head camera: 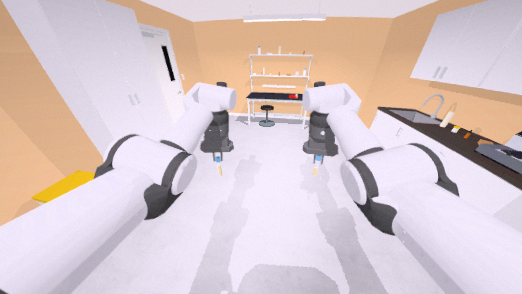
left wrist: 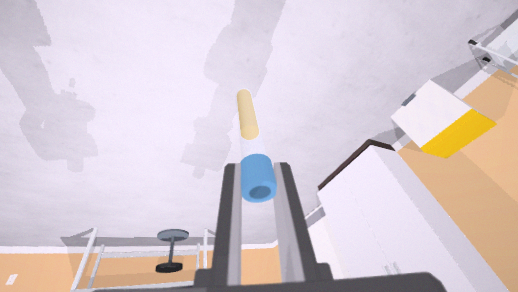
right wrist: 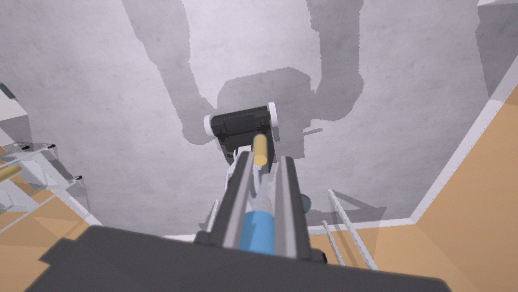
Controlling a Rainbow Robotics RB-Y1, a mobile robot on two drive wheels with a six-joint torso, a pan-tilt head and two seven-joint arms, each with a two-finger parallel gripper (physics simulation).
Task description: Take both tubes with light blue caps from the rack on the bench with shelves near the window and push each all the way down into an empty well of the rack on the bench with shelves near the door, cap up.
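Frame: origin at the robot's base, x ahead, y left, z up, level; millimetres.
Seen in the pictures: left gripper, fingertip midpoint: (head camera: 218, 159) (left wrist: 257, 173); right gripper, fingertip midpoint: (head camera: 317, 162) (right wrist: 265, 163).
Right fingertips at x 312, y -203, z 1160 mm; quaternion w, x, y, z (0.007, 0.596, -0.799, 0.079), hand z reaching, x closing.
A point is followed by its place in that frame.
My left gripper (head camera: 218, 157) {y 205, x 307, z 1155 mm} (left wrist: 257, 173) {y 205, x 307, z 1155 mm} is shut on a light blue-capped tube (head camera: 218, 160) {y 199, x 295, z 1162 mm} (left wrist: 258, 175) {y 199, x 294, z 1167 mm} with yellow content, held by its cap, the tube hanging down over the floor. My right gripper (head camera: 318, 158) {y -203, x 312, z 1160 mm} (right wrist: 265, 163) {y -203, x 312, z 1160 mm} is shut on the other light blue-capped tube (head camera: 318, 158) {y -189, x 284, z 1200 mm} (right wrist: 258, 232) {y -195, x 302, z 1202 mm}, also hanging down, its yellow lower end showing. At the far wall in the head camera stands a bench with shelves (head camera: 260, 96) {y 242, x 3448, z 762 mm}, with a small red item (head camera: 293, 96) {y -569, x 3397, z 790 mm} on its dark top. No rack can be made out on it.
A stool (head camera: 267, 115) {y 54, x 3509, z 251 mm} (left wrist: 171, 250) {y 70, x 3509, z 237 mm} stands at the bench's front. At the right, a counter (head camera: 467, 137) {y -2043, x 1130, z 924 mm} with a sink runs along the wall. White cabinets (head camera: 65, 65) {y 1924, x 1130, z 1534 mm} and a door (head camera: 162, 70) {y 2138, x 2755, z 1395 mm} are at the left, with a yellow-topped box (head camera: 65, 186) {y 2101, x 622, z 450 mm} (left wrist: 457, 134) {y 2013, x 618, z 450 mm} nearer.
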